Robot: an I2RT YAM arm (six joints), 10 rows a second.
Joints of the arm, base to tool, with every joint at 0 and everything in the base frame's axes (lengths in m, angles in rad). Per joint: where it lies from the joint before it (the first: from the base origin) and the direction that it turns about. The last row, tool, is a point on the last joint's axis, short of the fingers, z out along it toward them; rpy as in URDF.
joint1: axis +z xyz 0 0 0.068
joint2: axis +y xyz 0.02 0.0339 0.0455
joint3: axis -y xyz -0.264 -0.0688 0
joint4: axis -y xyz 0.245 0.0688 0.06
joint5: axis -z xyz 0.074 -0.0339 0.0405
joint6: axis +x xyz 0.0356 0 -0.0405
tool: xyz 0 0 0 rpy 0 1.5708 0
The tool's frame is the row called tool.
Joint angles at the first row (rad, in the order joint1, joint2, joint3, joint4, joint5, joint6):
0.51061, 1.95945, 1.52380, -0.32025, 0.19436, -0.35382
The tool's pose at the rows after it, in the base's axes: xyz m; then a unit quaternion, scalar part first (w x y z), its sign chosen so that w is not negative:
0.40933 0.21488 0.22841 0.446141 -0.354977 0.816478 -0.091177
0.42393 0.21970 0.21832 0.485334 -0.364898 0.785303 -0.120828
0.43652 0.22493 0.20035 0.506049 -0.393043 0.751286 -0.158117
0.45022 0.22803 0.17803 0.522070 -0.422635 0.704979 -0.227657
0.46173 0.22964 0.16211 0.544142 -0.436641 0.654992 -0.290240
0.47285 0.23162 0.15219 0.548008 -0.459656 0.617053 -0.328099
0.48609 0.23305 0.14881 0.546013 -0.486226 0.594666 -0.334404
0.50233 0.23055 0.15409 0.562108 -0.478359 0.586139 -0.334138
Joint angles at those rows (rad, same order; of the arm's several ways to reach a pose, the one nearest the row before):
0.50144, 2.00219, 1.52381, -0.16765, 0.23632, -0.43699
0.49763, 2.05595, 1.52377, -0.01199, 0.26455, -0.52205
0.49611, 2.12312, 1.52422, 0.12530, 0.28401, -0.64221
0.49230, 2.20625, 1.52418, 0.30040, 0.33933, -0.81845
0.48694, 2.28181, 1.52839, 0.49307, 0.37708, -0.98020
0.48010, 2.34475, 1.56806, 0.57775, 0.37252, -1.10647
0.46826, 2.39320, 1.63980, 0.56210, 0.32673, -1.17285
0.44918, 2.43592, 1.72561, 0.55829, 0.29773, -1.17590

